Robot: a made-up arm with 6 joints. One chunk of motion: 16 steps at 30 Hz.
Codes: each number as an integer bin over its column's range. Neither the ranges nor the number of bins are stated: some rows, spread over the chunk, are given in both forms.
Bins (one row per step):
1: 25 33 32 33 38 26
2: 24 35 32 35 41 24
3: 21 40 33 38 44 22
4: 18 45 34 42 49 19
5: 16 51 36 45 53 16
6: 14 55 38 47 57 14
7: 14 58 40 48 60 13
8: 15 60 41 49 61 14
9: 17 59 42 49 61 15
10: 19 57 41 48 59 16
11: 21 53 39 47 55 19
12: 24 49 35 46 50 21
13: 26 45 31 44 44 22
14: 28 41 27 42 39 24
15: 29 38 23 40 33 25
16: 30 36 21 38 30 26
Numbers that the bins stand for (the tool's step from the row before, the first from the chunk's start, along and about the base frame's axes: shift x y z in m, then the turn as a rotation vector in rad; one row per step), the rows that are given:
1: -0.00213 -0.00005 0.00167 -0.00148 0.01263 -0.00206
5: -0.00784 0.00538 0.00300 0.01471 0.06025 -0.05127
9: -0.00721 0.00779 0.00500 0.02011 0.08565 -0.05619
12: -0.00276 0.00478 0.00267 0.01606 0.05073 -0.02667
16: 0.00105 0.00086 -0.00200 0.00527 -0.01276 -0.00206
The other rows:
2: -0.00276 0.00056 0.00167 0.00122 0.02216 -0.01190
3: -0.00467 0.00206 0.00200 0.00527 0.03168 -0.02175
4: -0.00657 0.00357 0.00233 0.01067 0.04756 -0.03651
6: -0.00911 0.00659 0.00367 0.01741 0.07295 -0.06111
7: -0.00911 0.00749 0.00433 0.01876 0.08248 -0.06603
8: -0.00848 0.00810 0.00467 0.02011 0.08565 -0.06111
10: -0.00594 0.00719 0.00467 0.01876 0.07930 -0.05127
11: -0.00467 0.00598 0.00400 0.01741 0.06660 -0.03651
13: -0.00149 0.00357 0.00133 0.01337 0.03168 -0.02175
14: -0.00022 0.00237 0.00000 0.01067 0.01581 -0.01190
15: 0.00041 0.00146 -0.00133 0.00797 -0.00324 -0.00698

